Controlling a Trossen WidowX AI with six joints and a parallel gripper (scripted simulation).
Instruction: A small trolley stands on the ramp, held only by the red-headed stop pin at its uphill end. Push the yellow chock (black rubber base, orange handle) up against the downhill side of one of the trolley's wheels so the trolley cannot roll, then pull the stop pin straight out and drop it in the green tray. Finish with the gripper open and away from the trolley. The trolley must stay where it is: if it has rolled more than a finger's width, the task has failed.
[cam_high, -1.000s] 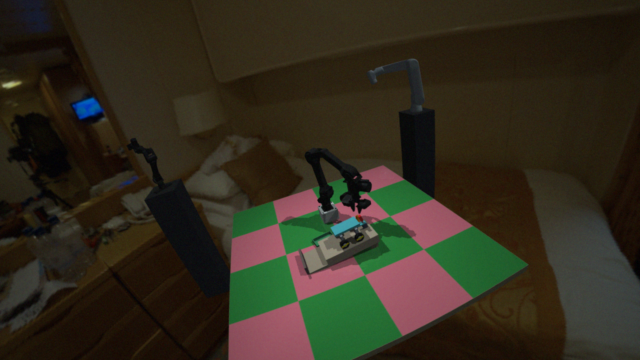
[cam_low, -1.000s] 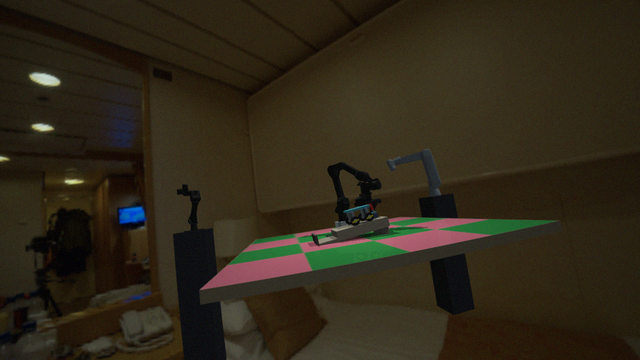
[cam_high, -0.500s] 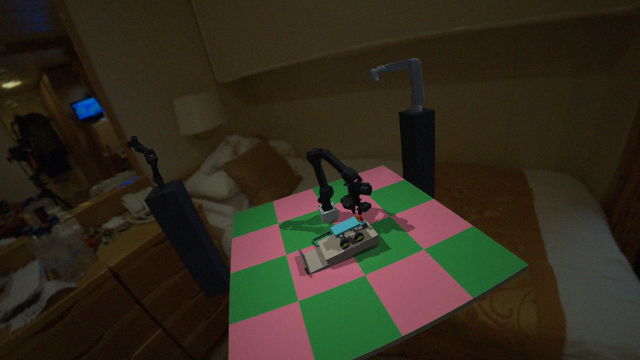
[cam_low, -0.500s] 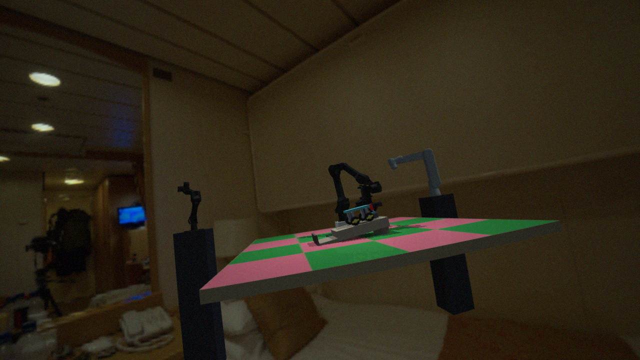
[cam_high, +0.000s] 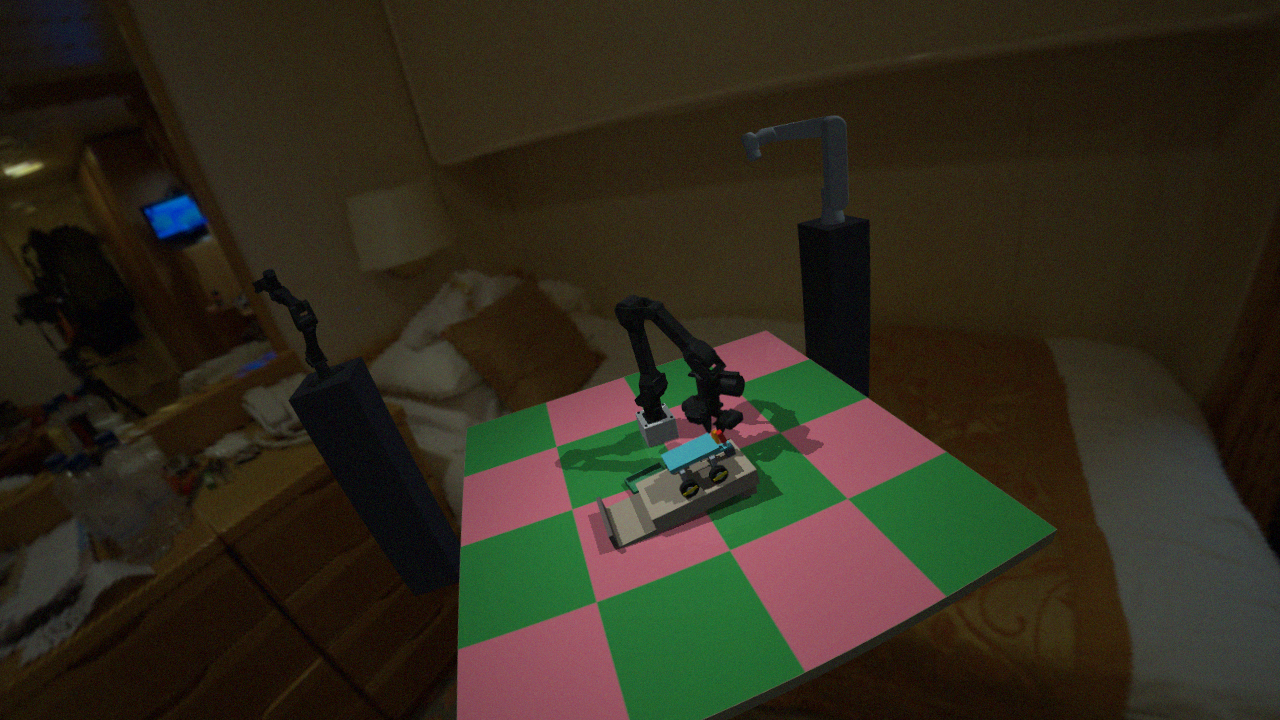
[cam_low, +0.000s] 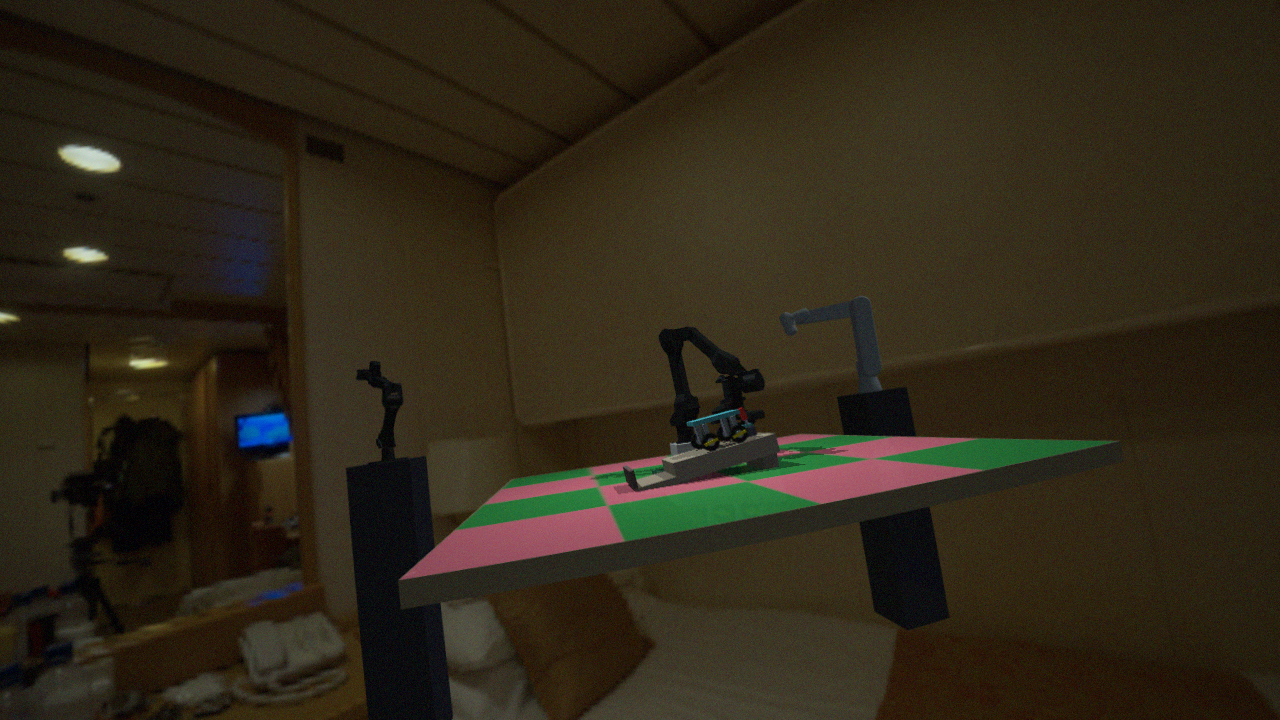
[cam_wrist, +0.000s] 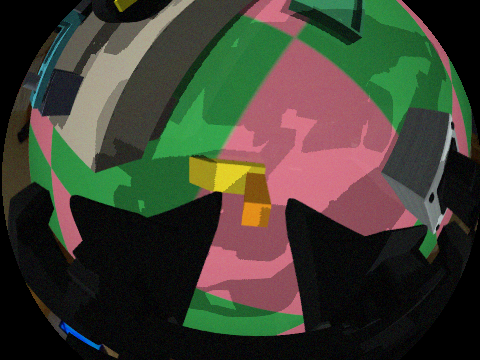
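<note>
My gripper tip is now 3 cm above the yellow chock, 2 cm short of it and 1 cm to the right of it. Also, from my gripper tip: red-headed stop pin: 14 cm ahead, 8 cm above, 3 cm to the right; then blue-topped trolley: 15 cm ahead, 12 cm to the right, 6 cm above; then ramp: 15 cm ahead, 13 cm to the right, 1 cm below.
</note>
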